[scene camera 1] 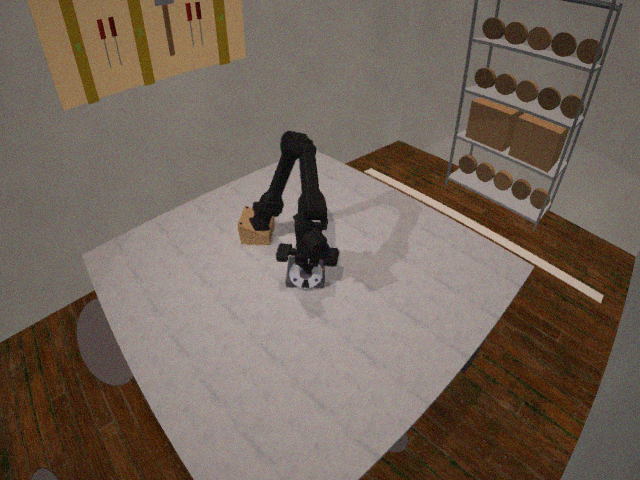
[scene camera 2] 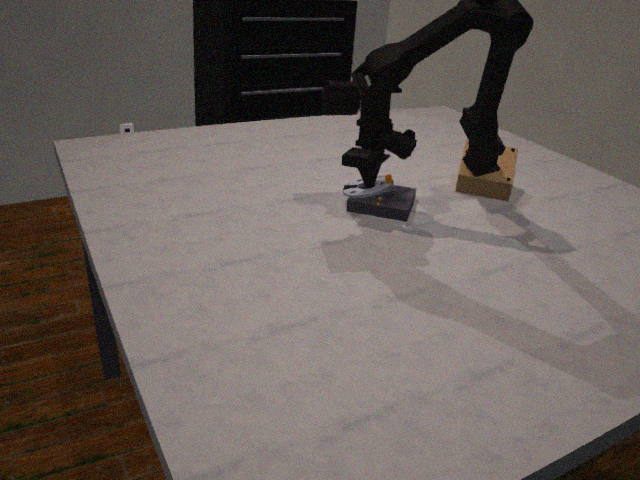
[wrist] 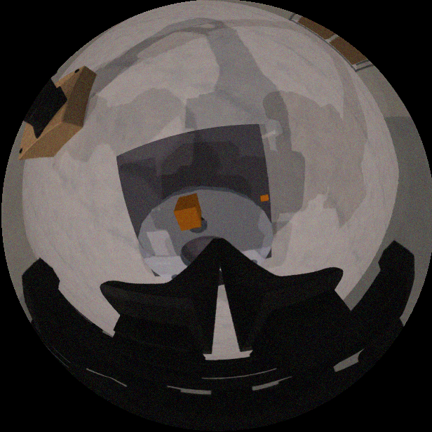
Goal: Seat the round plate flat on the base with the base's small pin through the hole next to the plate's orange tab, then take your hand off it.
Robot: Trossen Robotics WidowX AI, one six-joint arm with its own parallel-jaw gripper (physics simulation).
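Where they show: gripper, fingertip midpoint: (scene camera 1: 309,272) (scene camera 2: 369,189); arm's base at its link origin: (scene camera 1: 259,224) (scene camera 2: 481,164).
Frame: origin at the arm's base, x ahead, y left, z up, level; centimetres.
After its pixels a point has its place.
Note:
The round grey-white plate (scene camera 1: 295,272) {x 27.1, y 2.0, z -2.1 cm} (scene camera 2: 361,193) {x 31.4, y 8.7, z -2.4 cm} (wrist: 230,210) lies on the dark square base (scene camera 2: 385,210) {x 27.4, y 12.6, z -4.5 cm} (wrist: 220,145). In scene camera 2 it looks tilted and sits off-centre, over the base's left edge. Its orange tab (scene camera 2: 388,179) {x 25.4, y 7.3, z -0.1 cm} (wrist: 188,212) stands up, with a dark hole beside it in the wrist view. An orange mark (wrist: 264,198) shows near the base's edge. My gripper (scene camera 1: 308,267) {x 28.8, y 6.1, z -2.7 cm} (scene camera 2: 370,185) {x 28.8, y 6.1, z -2.7 cm} (wrist: 218,243) is shut and empty, its tips down at the plate near its large centre hole; contact is unclear. I cannot make out the small pin.
The arm's wooden mounting block (scene camera 1: 255,235) {x 3.5, y -3.0, z -1.7 cm} (scene camera 2: 483,187) {x 0.9, y 4.3, z -3.9 cm} (wrist: 75,112) stands on the table (scene camera 1: 289,361) {x 54.0, y -13.0, z -6.2 cm} (scene camera 2: 232,310) {x 60.8, y 40.0, z -6.2 cm}, behind and to one side of the base. A shelf rack (scene camera 1: 460,111) and a tool board (scene camera 1: 180,77) are in the background.

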